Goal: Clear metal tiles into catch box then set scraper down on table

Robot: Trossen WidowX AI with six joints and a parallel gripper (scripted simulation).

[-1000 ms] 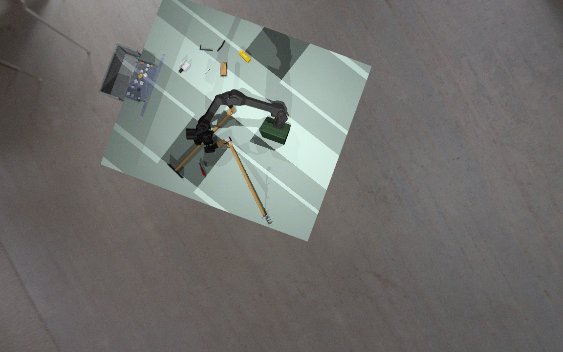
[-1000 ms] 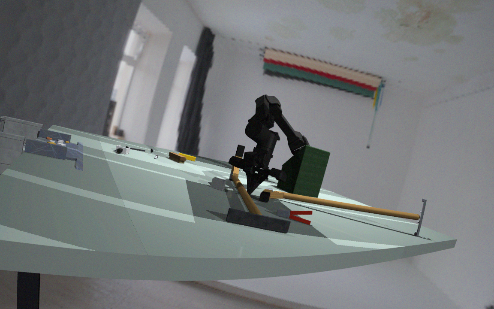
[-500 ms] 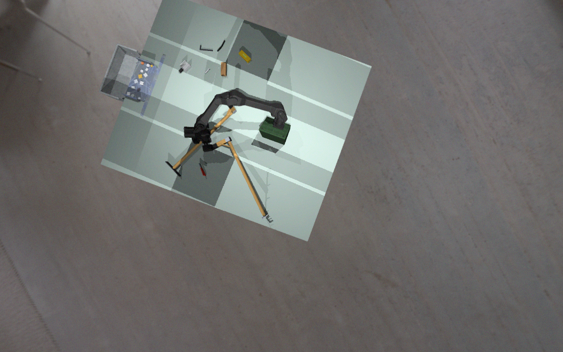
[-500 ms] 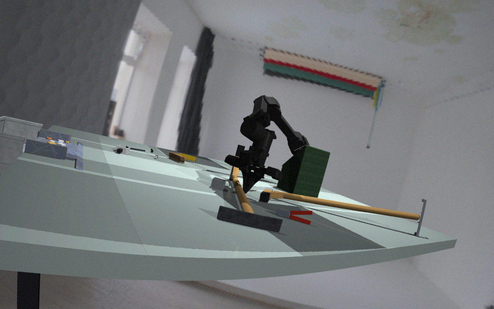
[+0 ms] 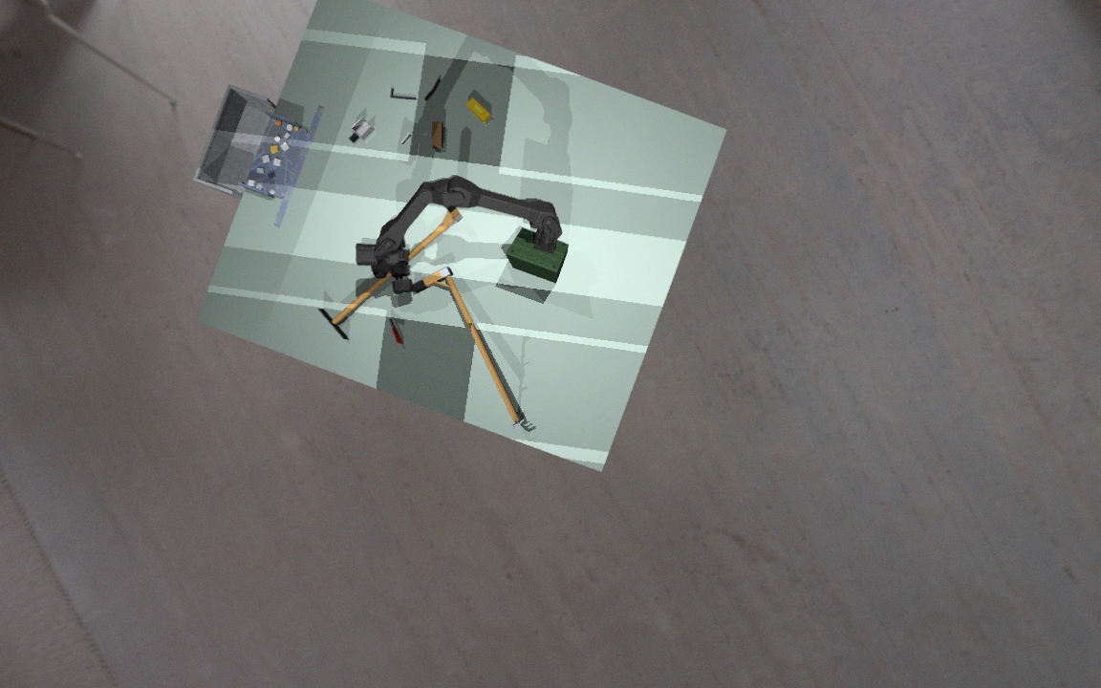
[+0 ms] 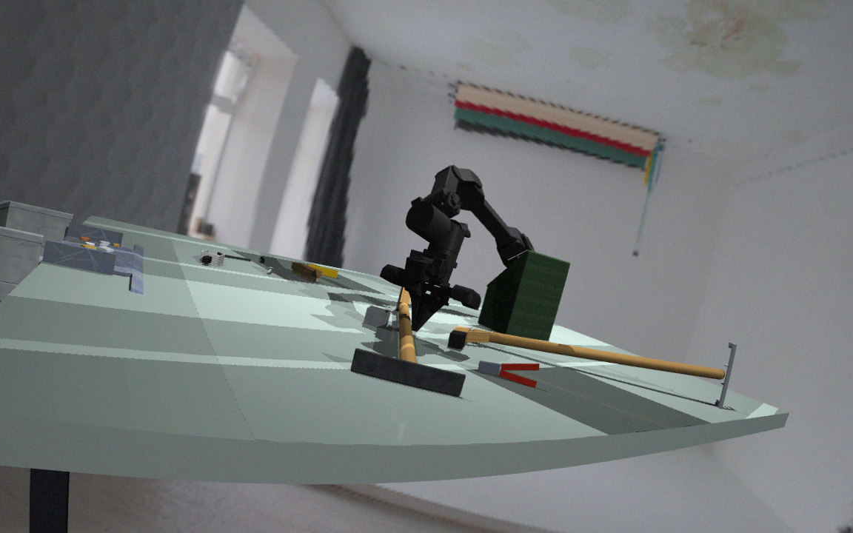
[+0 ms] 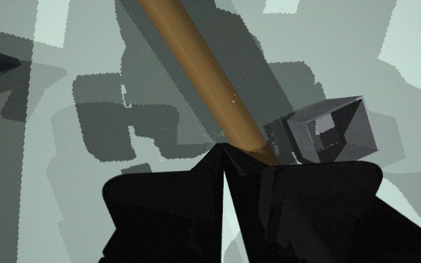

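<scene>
The long scraper lies 5 cm above my gripper tip and 2 cm ahead of it. From my gripper tip the other things lie so: wooden block (49 cm to the right, 2 cm ahead); small grey box (6 cm to the right, 4 cm ahead); red-handled tool (21 cm to the left, 3 cm behind).
</scene>
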